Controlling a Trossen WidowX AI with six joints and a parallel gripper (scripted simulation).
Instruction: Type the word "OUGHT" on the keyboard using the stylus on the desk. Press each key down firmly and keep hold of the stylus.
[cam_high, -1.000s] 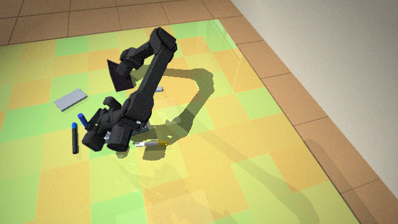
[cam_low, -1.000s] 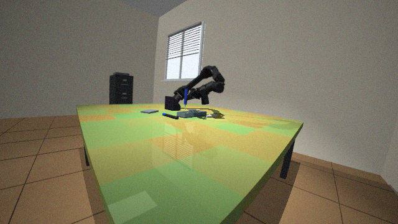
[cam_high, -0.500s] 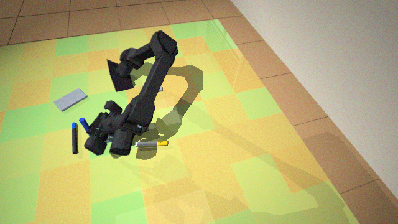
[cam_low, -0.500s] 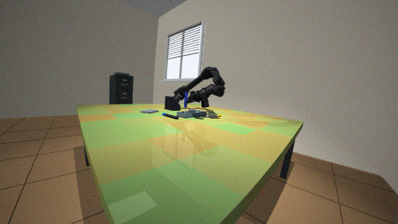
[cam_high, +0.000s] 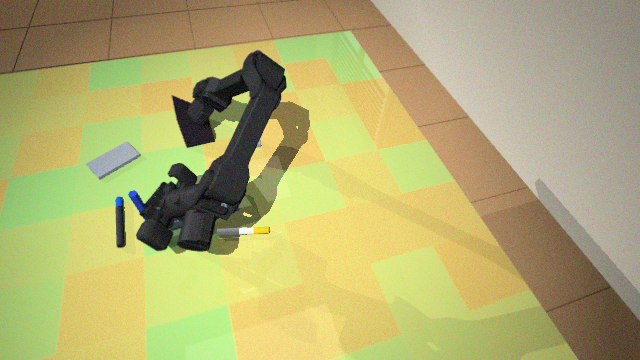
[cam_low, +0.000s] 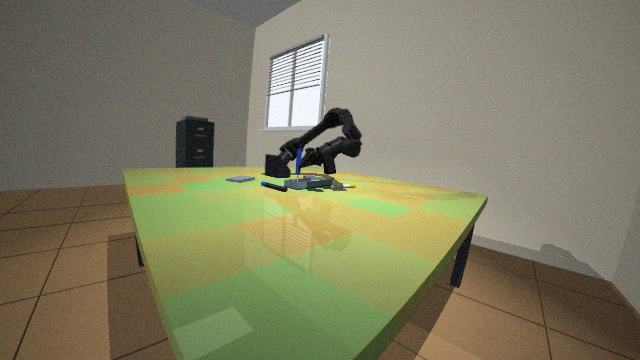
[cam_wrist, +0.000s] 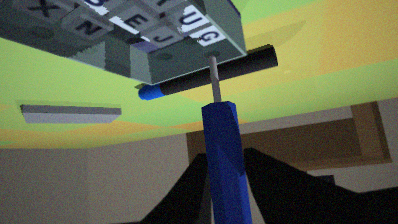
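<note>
Right now the yellow-capped marker is 20 cm to the left of my gripper tip, 9 cm ahead of it and 7 cm below it. Round my gripper tip: grey stylus tip (5 cm below); stylus (1 cm below); flat grey slab (26 cm behind, 8 cm to the right, 8 cm below).
</note>
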